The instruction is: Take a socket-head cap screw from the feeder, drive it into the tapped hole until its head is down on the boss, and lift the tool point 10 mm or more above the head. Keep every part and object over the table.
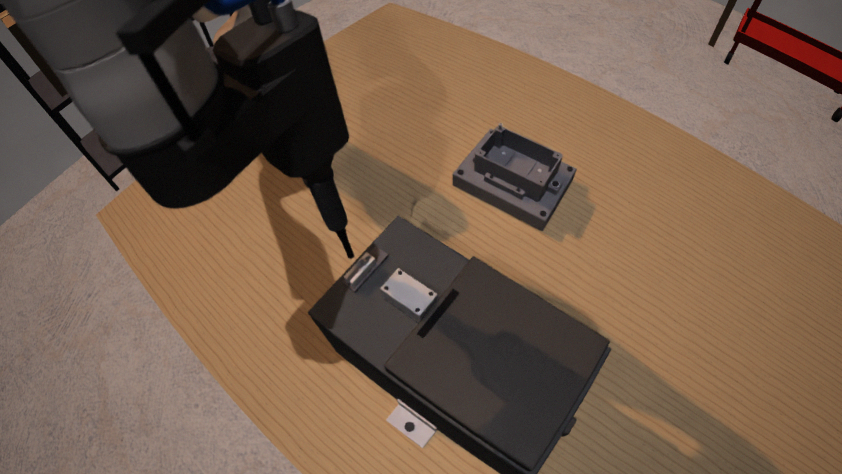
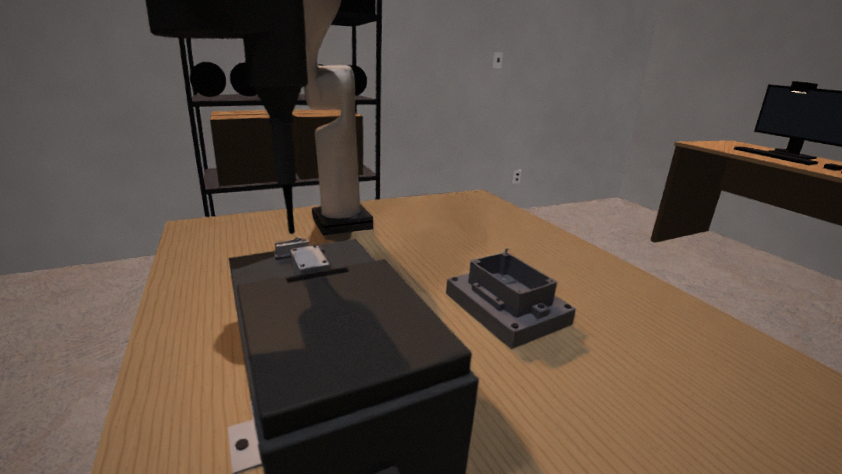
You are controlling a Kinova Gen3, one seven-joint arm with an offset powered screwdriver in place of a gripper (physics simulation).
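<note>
My screwdriver, the gripper here [image 1: 351, 256] [image 2: 291, 231], points down with its bit tip a little above the silver pick-up block [image 1: 360, 272] [image 2: 286, 249] of the dark feeder [image 1: 524, 341] [image 2: 353, 329]. The tip looks bare; no screw shows on it. A pale plate with dark dots at its corners [image 1: 408, 290] [image 2: 309, 257] sits on the feeder beside the block. The grey open box on a flanged base [image 1: 500, 196] [image 2: 511, 327] stands apart. A small screw-like stub [image 1: 500, 127] [image 2: 505, 253] stands up at its back corner; whether its head touches the boss is too small to tell.
The feeder and the box stand on the wooden table [image 1: 677, 206] [image 2: 618, 329]. A pale bracket [image 1: 421, 434] [image 2: 242, 457] sticks out from the feeder's side. The arm's black base [image 2: 343, 221] is at the table's far end. A shelf rack [image 2: 378, 58] stands behind it.
</note>
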